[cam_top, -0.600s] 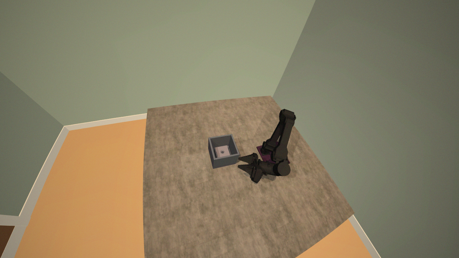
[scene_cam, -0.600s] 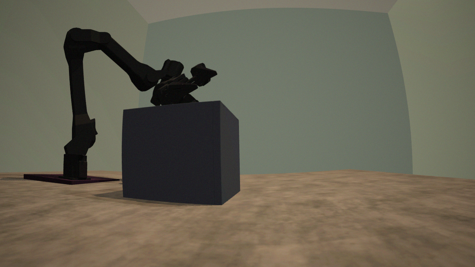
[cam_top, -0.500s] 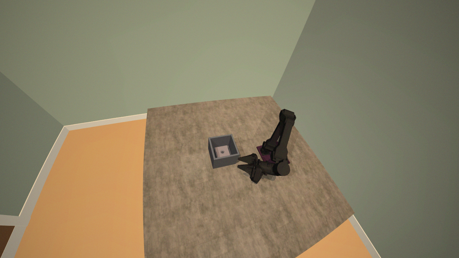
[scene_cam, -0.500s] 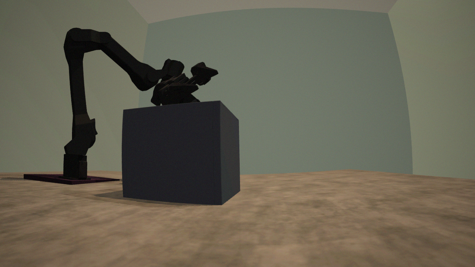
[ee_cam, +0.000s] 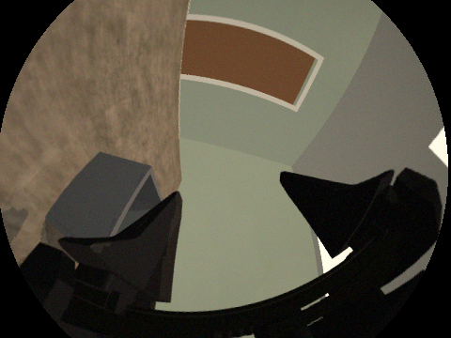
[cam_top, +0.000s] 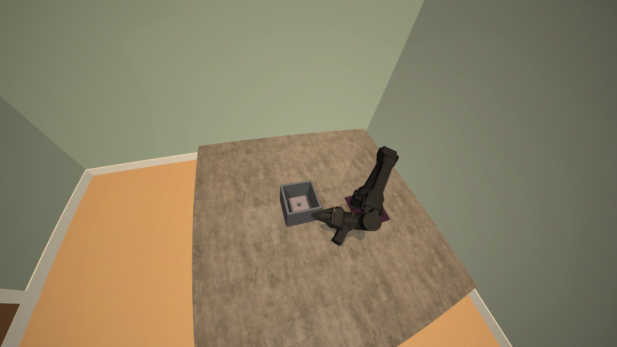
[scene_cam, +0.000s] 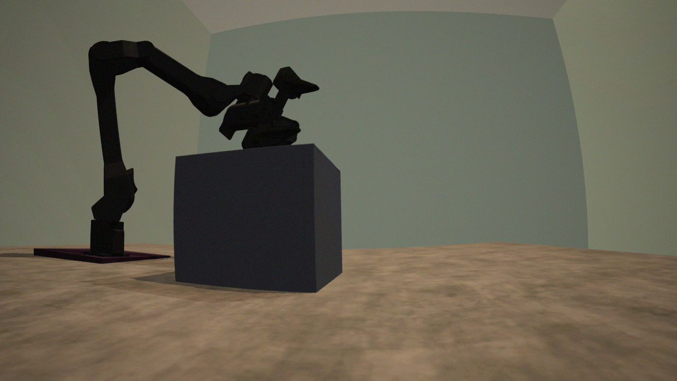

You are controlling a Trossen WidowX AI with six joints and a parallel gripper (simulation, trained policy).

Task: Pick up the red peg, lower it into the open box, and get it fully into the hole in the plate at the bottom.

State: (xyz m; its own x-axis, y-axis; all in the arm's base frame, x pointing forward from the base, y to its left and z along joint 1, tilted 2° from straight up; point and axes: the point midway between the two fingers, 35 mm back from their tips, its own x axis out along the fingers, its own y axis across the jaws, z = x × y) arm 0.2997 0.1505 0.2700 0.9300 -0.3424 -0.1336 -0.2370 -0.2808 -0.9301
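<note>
My gripper tip is 18 cm past the red peg and 22 cm above it. Round my gripper tip: pale plate: 16 cm to the right, 22 cm below.
</note>
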